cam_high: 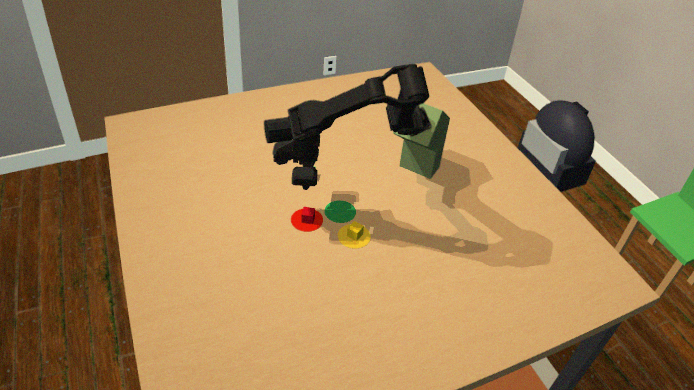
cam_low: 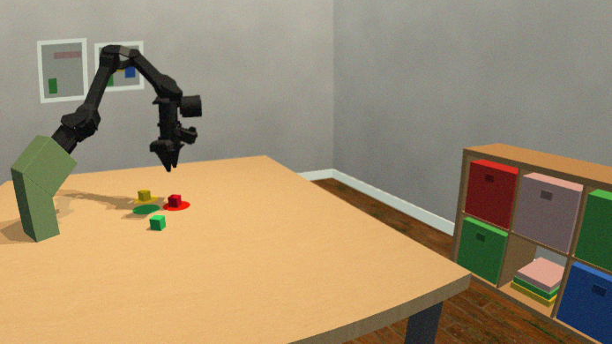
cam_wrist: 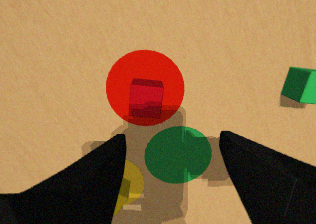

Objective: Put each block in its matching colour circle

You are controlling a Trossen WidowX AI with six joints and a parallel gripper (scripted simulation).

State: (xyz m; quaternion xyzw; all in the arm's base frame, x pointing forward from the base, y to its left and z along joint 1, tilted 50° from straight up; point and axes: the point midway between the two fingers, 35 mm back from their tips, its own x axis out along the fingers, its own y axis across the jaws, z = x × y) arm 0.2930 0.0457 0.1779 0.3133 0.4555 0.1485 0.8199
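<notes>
Right now the green block is 10 mm behind my hand, 160 mm to the right of it and 140 mm below it. Also, from my hand: green circle (100 mm behind, 20 mm to the right, 160 mm below); red block (10 mm behind, 20 mm to the left, 140 mm below); red circle (20 mm to the left, 160 mm below).
</notes>
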